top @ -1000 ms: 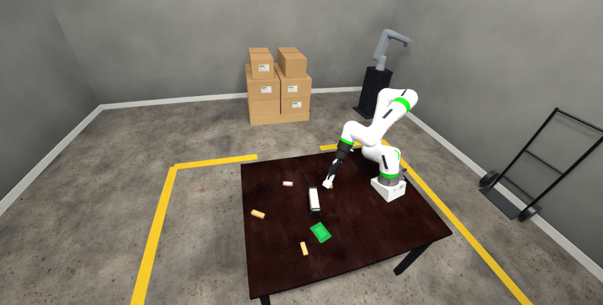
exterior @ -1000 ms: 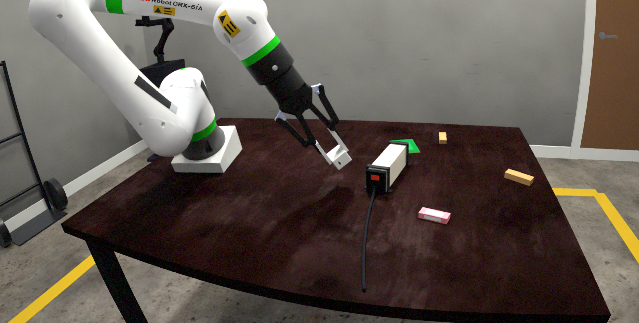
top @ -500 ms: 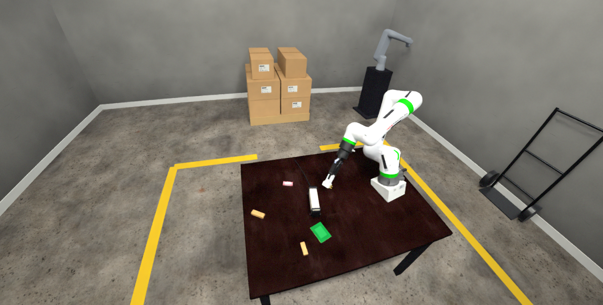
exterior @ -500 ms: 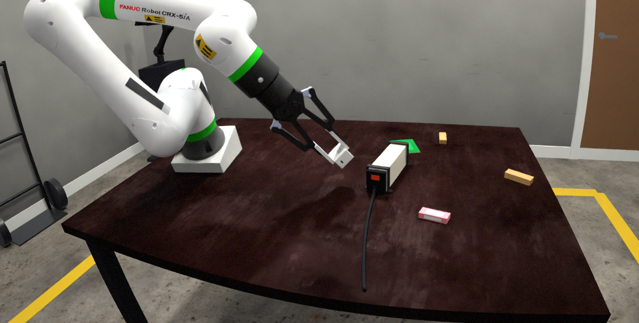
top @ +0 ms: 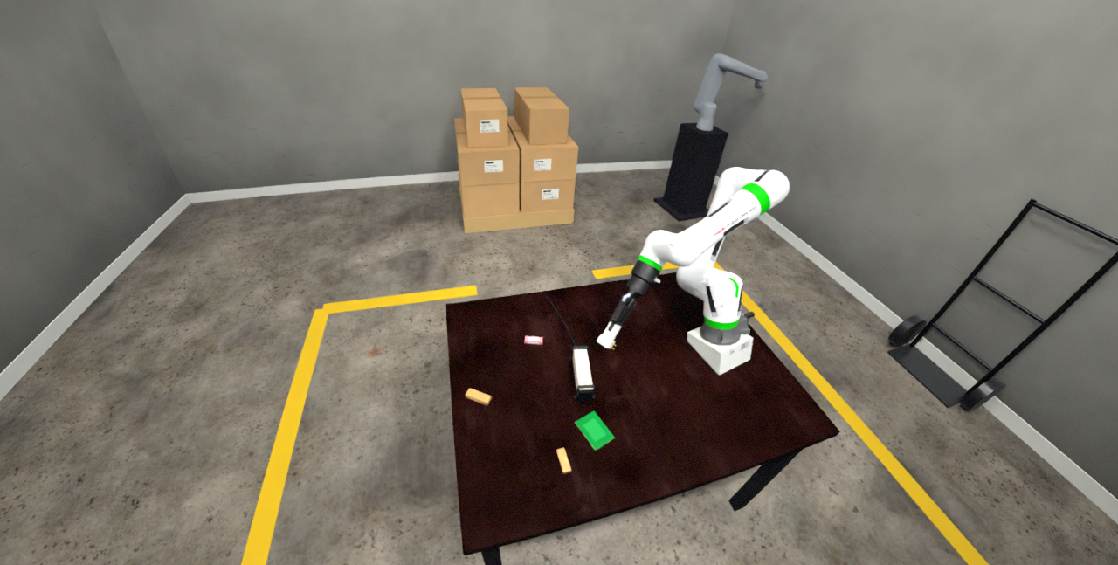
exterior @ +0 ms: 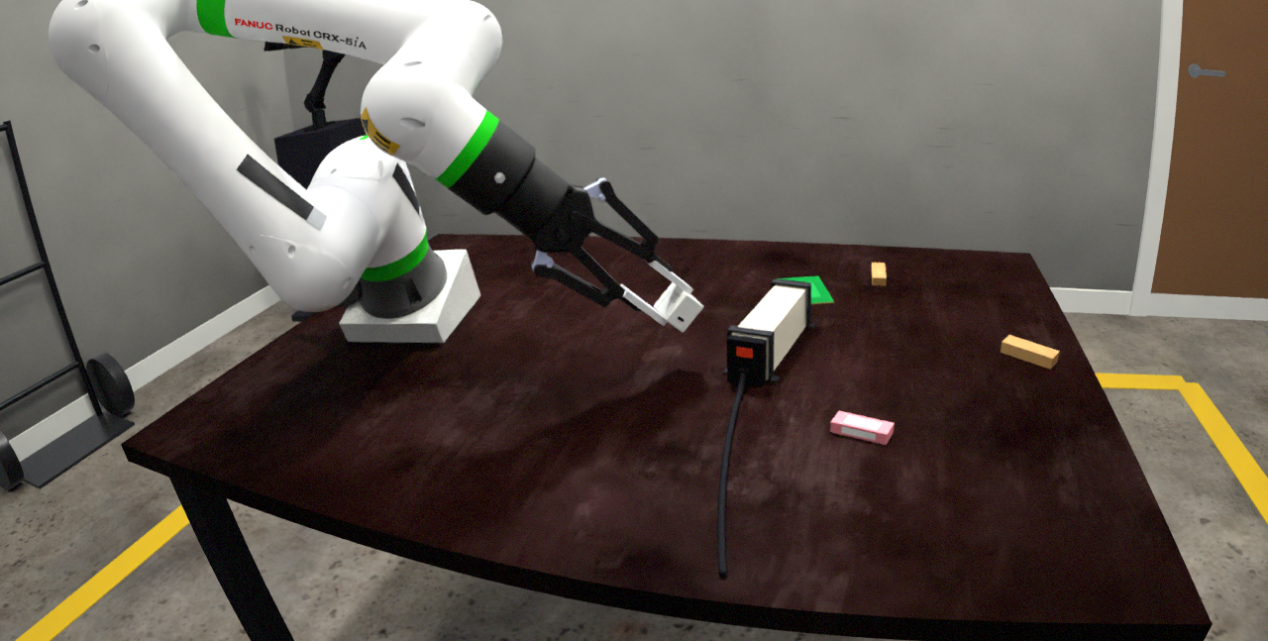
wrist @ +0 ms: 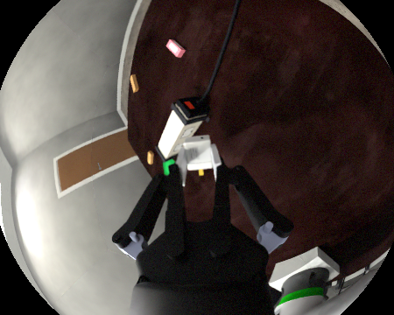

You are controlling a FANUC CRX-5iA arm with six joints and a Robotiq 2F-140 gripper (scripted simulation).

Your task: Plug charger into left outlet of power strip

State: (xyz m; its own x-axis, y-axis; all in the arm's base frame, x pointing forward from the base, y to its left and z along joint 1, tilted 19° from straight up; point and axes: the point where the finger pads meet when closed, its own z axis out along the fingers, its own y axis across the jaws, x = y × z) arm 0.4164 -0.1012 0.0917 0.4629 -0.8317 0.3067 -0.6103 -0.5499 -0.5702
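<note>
The red switch lies 11 cm ahead of my hand, 7 cm below it and 3 cm to the right of it. The rest, counted from my hand: power strip (15 cm ahead, 8 cm below, 6 cm to the left); white charger (3 cm below, 2 cm to the left, 2 cm ahead); flat piece (26 cm to the left, 18 cm ahead, 11 cm below).
</note>
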